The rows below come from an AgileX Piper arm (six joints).
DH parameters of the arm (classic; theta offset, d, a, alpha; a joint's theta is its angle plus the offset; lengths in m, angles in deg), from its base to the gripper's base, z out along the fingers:
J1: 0 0.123 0 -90
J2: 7.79 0 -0.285 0
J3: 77.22 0 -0.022 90
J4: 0 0.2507 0 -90
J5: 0 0 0 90
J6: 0 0.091 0 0
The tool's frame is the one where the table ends.
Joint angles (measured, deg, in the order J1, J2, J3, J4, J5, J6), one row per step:
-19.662, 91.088, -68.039, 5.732, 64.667, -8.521
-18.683, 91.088, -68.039, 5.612, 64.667, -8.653
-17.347, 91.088, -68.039, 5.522, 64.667, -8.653
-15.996, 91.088, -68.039, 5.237, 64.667, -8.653
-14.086, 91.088, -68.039, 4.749, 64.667, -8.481
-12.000, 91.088, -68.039, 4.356, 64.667, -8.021
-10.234, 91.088, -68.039, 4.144, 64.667, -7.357
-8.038, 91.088, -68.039, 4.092, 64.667, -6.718
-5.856, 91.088, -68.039, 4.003, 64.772, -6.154
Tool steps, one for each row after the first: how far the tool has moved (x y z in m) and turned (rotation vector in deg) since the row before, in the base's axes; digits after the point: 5 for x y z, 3 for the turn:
0.00150, 0.00474, -0.00002, -0.128, 0.032, 1.147
0.00195, 0.00661, -0.00001, -0.081, 0.026, 1.364
0.00173, 0.00646, -0.00004, -0.260, 0.078, 1.439
0.00217, 0.00908, -0.00006, -0.423, 0.128, 1.891
0.00210, 0.01018, -0.00004, -0.299, 0.103, 1.753
0.00154, 0.00884, -0.00002, -0.106, 0.066, 1.175
0.00159, 0.01134, -0.00001, 0.038, 0.036, 1.580
0.00098, 0.01129, -0.00003, 0.006, 0.141, 1.658

